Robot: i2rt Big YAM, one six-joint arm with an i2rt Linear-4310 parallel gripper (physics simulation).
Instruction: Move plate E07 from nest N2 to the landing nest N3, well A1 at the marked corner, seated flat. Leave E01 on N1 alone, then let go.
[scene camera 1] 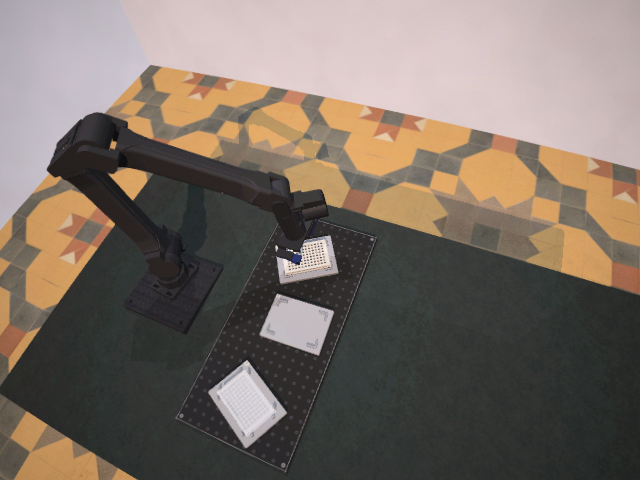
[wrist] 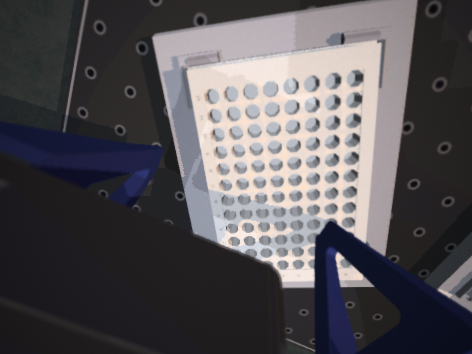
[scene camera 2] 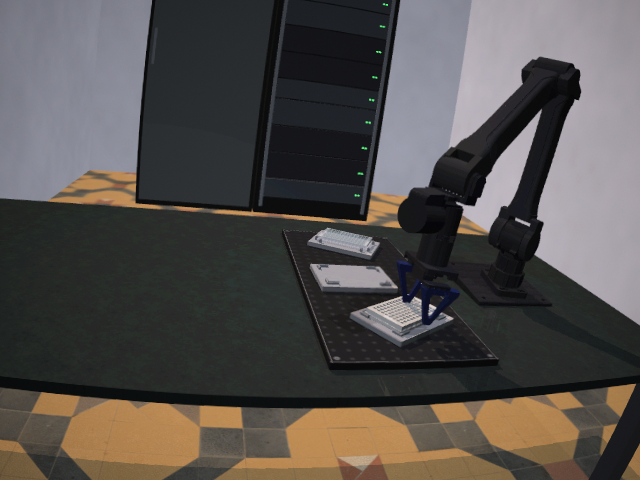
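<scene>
A cream 96-well plate [scene camera 1: 315,254] [scene camera 2: 393,312] [wrist: 285,145] lies on a pale nest [scene camera 1: 333,269] [scene camera 2: 402,341] [wrist: 397,75], between its corner brackets in the wrist view. Its label and well A1 are not readable, and I cannot tell whether it is fully seated. My gripper [scene camera 1: 303,248] [scene camera 2: 417,312] [wrist: 244,195] is open and empty, its blue fingers over one end of this plate. The middle nest [scene camera 1: 297,324] [scene camera 2: 354,277] holds no plate. A clear white plate [scene camera 1: 247,403] [scene camera 2: 345,238] sits on the nest [scene camera 1: 279,412] [scene camera 2: 371,253] at the other end, away from the gripper. Nest names are not readable.
The three nests stand in a row on a black perforated board [scene camera 1: 361,253] [scene camera 2: 351,356]. The arm's base [scene camera 1: 180,315] [scene camera 2: 522,298] stands beside the board on the dark green table [scene camera 1: 465,361] [scene camera 2: 180,310]. A server rack [scene camera 2: 262,155] stands behind the table.
</scene>
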